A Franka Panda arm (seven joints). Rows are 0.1 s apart.
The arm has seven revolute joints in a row. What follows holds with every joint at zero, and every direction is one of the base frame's.
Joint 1 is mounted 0.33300 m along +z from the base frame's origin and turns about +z.
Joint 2 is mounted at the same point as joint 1 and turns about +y.
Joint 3 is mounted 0.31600 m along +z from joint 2 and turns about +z.
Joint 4 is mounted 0.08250 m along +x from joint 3 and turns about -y.
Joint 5 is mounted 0.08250 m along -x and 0.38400 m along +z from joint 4 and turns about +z.
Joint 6 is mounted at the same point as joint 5 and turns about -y.
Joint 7 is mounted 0.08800 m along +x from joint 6 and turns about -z.
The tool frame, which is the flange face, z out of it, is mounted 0.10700 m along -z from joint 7; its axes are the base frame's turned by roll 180.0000, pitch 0.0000 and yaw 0.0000 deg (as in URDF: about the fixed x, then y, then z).
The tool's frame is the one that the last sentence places.
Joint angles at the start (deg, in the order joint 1, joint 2, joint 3, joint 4, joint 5, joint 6, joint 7):
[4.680, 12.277, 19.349, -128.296, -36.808, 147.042, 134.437]
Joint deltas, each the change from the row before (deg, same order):
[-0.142, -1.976, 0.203, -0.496, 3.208, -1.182, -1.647]
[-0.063, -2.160, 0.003, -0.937, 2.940, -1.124, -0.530]
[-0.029, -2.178, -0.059, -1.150, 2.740, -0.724, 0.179]
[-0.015, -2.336, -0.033, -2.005, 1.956, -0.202, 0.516]
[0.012, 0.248, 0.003, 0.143, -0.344, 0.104, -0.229]
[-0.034, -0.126, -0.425, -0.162, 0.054, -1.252, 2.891]
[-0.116, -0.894, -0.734, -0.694, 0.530, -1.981, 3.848]
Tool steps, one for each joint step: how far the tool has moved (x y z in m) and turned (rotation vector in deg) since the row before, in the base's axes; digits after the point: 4 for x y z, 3 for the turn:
[-0.0019, -0.0028, 0.0128, 0.507, 0.430, -1.159]
[-0.0043, -0.0045, 0.0110, 0.600, 0.396, -2.036]
[-0.0054, -0.0044, 0.0098, 0.927, 0.165, -2.427]
[-0.0098, -0.0050, 0.0053, 0.585, 0.148, -1.959]
[0.0007, 0.0006, -0.0009, -0.166, -0.023, 0.509]
[-0.0003, -0.0061, -0.0022, -0.153, 0.456, -3.614]
[-0.0024, -0.0116, -0.0006, -0.320, 0.604, -5.469]

